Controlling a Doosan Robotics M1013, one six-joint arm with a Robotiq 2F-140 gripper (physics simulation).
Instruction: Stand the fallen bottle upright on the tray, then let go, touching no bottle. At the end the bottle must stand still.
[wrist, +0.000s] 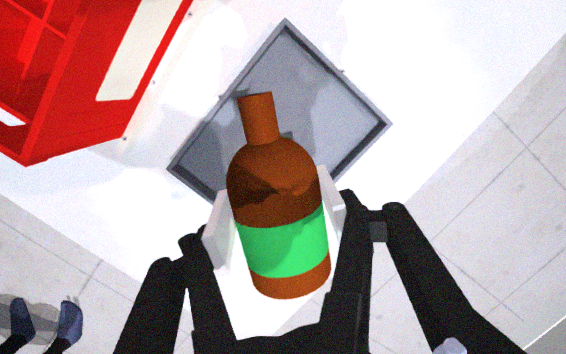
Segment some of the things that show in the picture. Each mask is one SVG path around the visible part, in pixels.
The gripper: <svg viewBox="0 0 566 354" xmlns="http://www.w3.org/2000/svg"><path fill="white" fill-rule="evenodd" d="M527 353L473 309L404 204L392 201L383 204L382 210L369 210L366 205L360 202L353 190L348 188L338 191L325 165L316 166L322 200L337 237L339 250L330 292L325 293L318 323L300 326L280 336L254 336L236 339L214 273L215 270L217 277L229 275L237 229L227 190L225 189L218 191L207 224L201 225L196 233L186 234L178 240L177 244L182 252L182 257L171 261L169 257L165 256L156 259L150 265L113 351L113 354L173 354L186 289L188 288L194 330L191 332L194 354L371 354L369 352L372 258L374 254L373 243L386 243L433 354Z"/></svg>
A brown bottle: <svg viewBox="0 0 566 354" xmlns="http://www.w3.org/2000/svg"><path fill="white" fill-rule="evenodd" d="M236 98L247 144L237 151L229 164L226 174L226 190L254 288L266 297L289 300L309 295L323 286L331 274L332 264L316 165L310 154L300 144L280 136L272 91Z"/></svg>
